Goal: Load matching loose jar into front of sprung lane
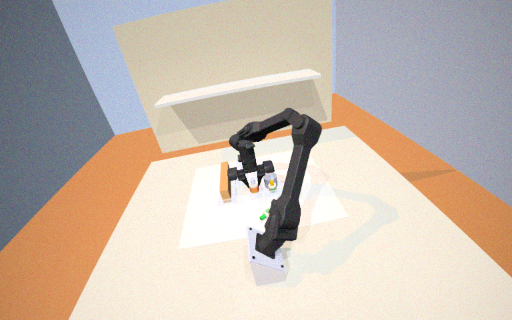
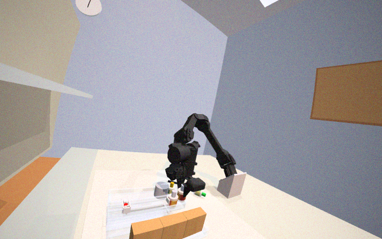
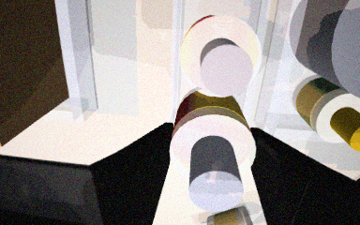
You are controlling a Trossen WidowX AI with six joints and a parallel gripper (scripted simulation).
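Right now my gripper tip is 7 cm to the left of the grey cylinder, 7 cm short of it and 3 cm above it. From my gripper tip the other things lie so: clear sprung lane (15 cm ahead, 5 cm to the left, 4 cm below); then black rod (16 cm to the right, 6 cm behind, 5 cm below); then pusher plate (14 cm ahead, 5 cm to the left, 1 cm below).
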